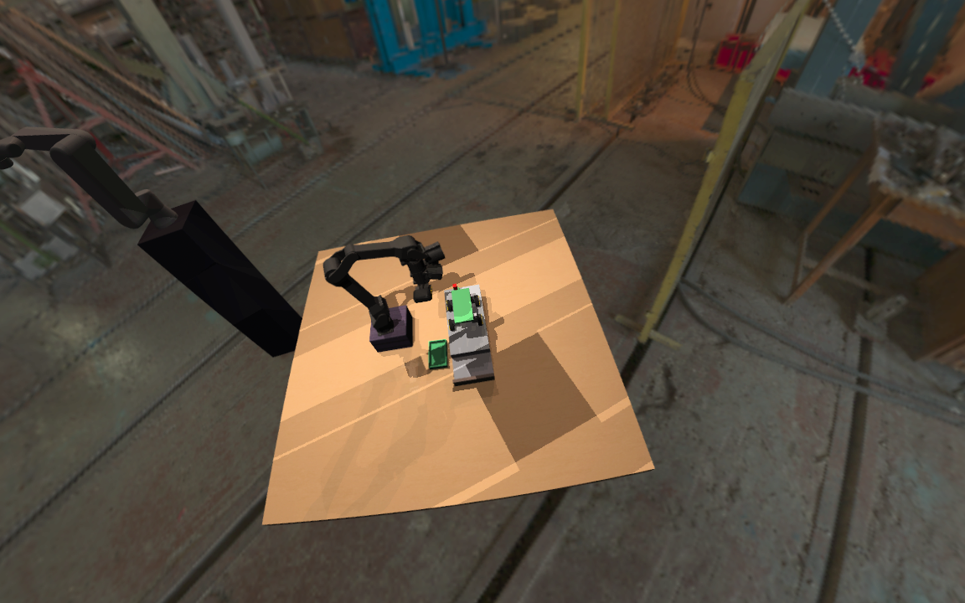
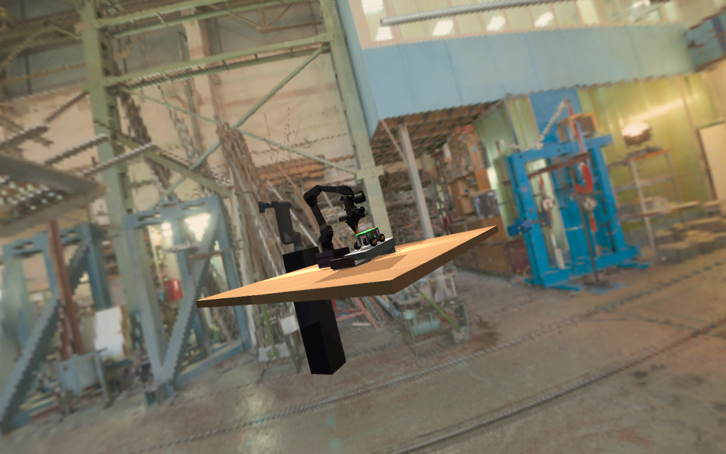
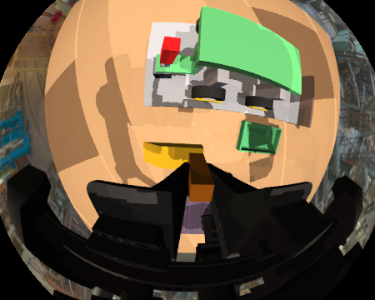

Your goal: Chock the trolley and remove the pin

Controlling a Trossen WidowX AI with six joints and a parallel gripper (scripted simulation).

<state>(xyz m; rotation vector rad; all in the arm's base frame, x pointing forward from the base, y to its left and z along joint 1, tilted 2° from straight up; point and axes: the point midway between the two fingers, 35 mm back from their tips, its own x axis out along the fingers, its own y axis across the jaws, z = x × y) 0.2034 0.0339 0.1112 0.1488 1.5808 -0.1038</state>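
My gripper tip is now 110 mm short of the red-headed stop pin, 40 mm above it and 20 mm to the right of it. Also, from my gripper tip: brown end stop (340 mm to the right, 140 mm below, 80 mm ahead); then trolley (120 mm ahead, 80 mm to the right, 60 mm below); then yellow chock (20 mm to the left, 10 mm below).
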